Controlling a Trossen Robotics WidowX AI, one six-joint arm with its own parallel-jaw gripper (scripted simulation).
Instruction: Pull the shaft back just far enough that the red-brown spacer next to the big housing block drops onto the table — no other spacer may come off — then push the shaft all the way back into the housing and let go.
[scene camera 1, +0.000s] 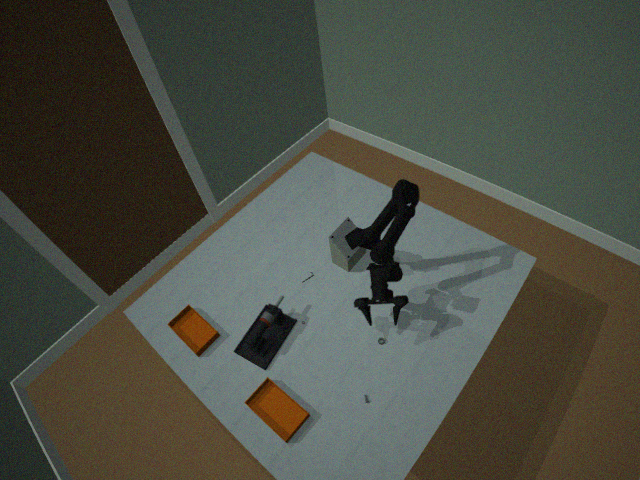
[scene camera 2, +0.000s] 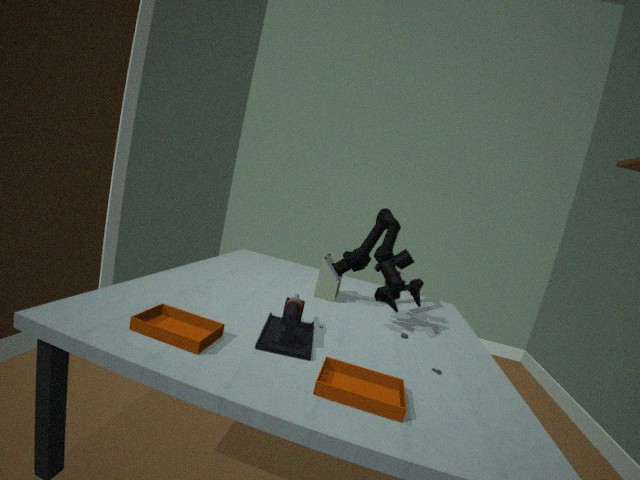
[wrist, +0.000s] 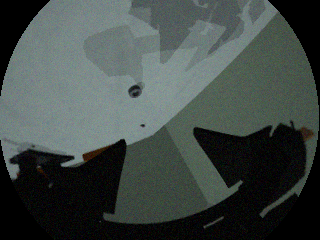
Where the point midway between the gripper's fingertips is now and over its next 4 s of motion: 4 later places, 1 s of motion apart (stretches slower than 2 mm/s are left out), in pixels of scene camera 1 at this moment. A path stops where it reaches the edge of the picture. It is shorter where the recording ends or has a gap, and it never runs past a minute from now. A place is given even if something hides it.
My gripper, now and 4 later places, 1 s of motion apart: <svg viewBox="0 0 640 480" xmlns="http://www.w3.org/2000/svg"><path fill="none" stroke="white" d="M383 325L296 310L281 294L280 300L278 307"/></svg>
